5 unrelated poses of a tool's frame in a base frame.
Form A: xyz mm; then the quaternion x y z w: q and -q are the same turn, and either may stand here.
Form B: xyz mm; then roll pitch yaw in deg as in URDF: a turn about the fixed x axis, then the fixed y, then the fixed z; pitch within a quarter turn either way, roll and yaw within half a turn. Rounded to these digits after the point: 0 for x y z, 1 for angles.
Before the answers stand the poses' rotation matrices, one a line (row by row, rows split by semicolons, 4 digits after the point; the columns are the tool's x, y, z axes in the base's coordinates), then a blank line. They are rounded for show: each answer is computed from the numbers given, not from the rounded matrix.
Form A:
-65 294 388 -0.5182 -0.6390 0.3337 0.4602
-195 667 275 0.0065 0.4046 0.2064 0.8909
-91 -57 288 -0.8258 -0.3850 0.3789 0.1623
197 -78 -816 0.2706 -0.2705 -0.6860 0.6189
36 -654 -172 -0.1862 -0.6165 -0.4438 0.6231
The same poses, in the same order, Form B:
-0.0394 0.3551 -0.9340; 0.9694 0.2402 0.0505; 0.2423 -0.9034 -0.3537
0.5874 -0.3625 0.7236; 0.3730 0.9147 0.1554; -0.7182 0.1786 0.6725
0.4165 0.5128 -0.7507; 0.7588 -0.6509 -0.0237; -0.5008 -0.5598 -0.6602
-0.0875 0.7027 -0.7061; -0.9955 -0.0876 0.0362; -0.0364 0.7061 0.7072
-0.1541 0.7827 -0.6030; -0.3235 0.5367 0.7793; 0.9336 0.3152 0.1705

-65 294 388 -111.4 -14.0 92.3
-195 667 275 14.9 45.9 32.4
-91 -57 288 -139.7 30.1 61.2
197 -78 -816 45.0 2.1 -95.0
36 -654 -172 61.6 -69.0 -115.5

